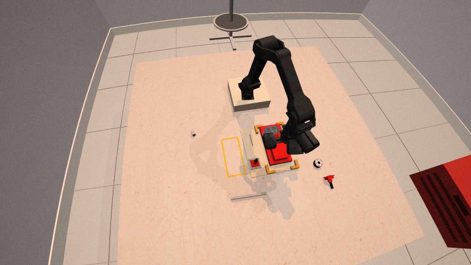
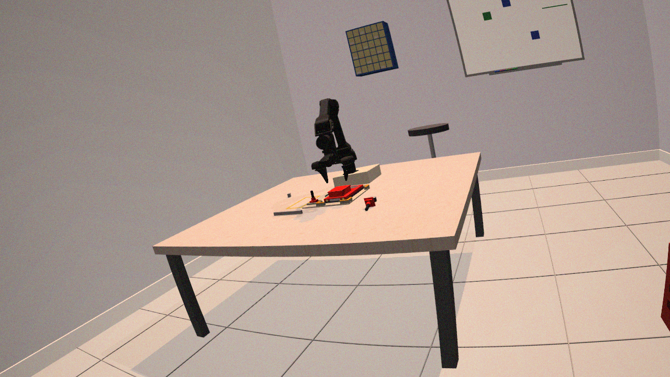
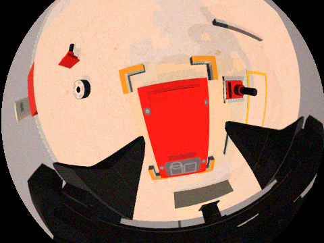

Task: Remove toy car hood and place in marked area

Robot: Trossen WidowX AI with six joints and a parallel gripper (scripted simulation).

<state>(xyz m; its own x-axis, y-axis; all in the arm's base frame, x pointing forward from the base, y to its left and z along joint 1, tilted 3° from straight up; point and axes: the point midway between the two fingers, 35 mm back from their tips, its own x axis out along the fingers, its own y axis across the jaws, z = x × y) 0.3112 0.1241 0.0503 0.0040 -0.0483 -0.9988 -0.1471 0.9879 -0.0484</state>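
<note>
Right now my gripper tip is 10 mm past the toy car hood and 40 mm above it. From my gripper tip the other things lie so: white wheel: 60 mm ahead, 190 mm to the left, 70 mm below; then grey bar: 190 mm ahead, 150 mm to the right, 70 mm below.
</note>
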